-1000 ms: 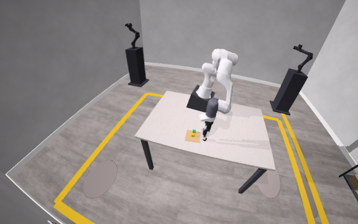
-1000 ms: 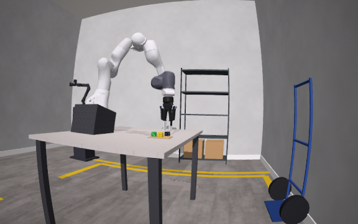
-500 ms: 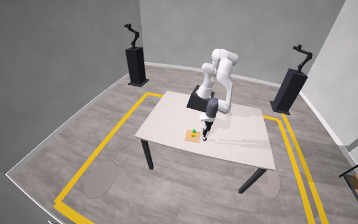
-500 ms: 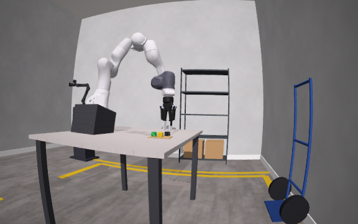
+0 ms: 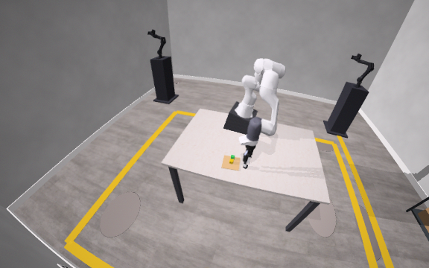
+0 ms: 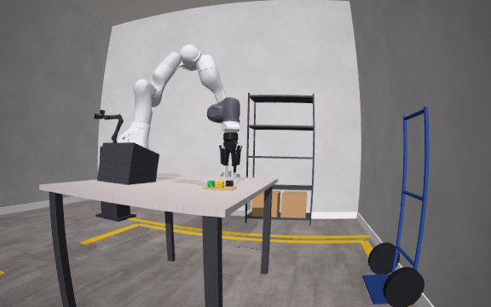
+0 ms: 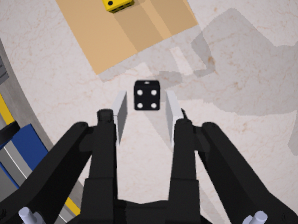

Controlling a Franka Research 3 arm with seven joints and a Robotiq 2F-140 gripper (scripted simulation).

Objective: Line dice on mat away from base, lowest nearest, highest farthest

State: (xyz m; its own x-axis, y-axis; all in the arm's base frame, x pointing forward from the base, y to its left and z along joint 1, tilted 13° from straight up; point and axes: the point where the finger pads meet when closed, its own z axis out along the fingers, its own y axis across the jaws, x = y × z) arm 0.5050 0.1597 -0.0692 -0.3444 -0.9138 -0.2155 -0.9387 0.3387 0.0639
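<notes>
The black die is 60 mm below my hand. Also, from my hand: yellow die: 120 mm to the right, 50 mm below, 10 mm behind; green die: 120 mm to the right, 60 mm behind, 50 mm below; tan mat: 120 mm to the right, 70 mm below, 10 mm behind.
</notes>
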